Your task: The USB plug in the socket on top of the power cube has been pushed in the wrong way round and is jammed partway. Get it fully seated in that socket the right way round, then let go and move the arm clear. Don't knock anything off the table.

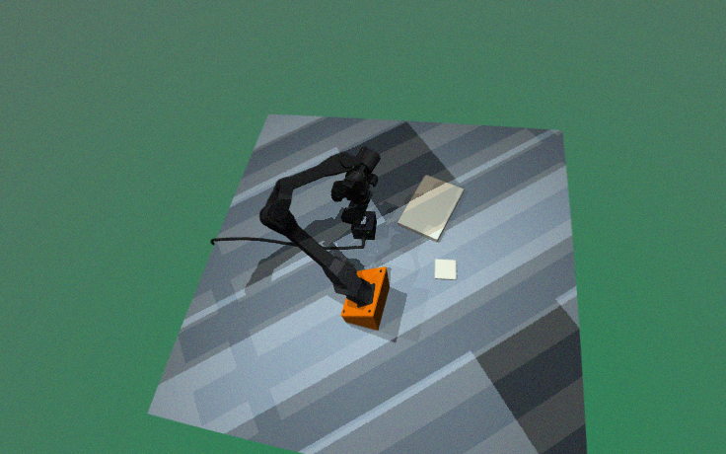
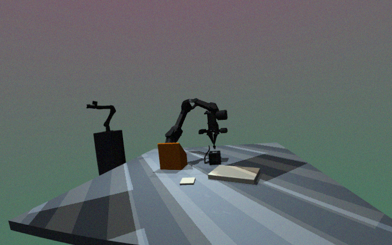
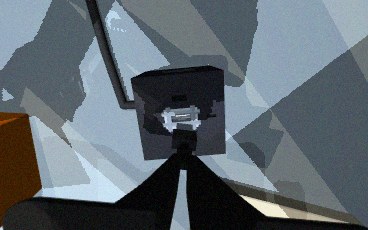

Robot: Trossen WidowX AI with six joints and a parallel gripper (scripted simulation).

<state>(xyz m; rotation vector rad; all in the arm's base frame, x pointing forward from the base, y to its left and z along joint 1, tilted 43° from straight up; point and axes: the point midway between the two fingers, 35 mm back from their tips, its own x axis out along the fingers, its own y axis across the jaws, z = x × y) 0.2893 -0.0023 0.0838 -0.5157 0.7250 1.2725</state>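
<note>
Right now the dark USB plug is 20 mm below my gripper tip. From my gripper tip the other things lie so: flat cream slab 110 mm ahead, 230 mm to the right, 120 mm below; small cream tile 130 mm behind, 290 mm to the right, 130 mm below.
</note>
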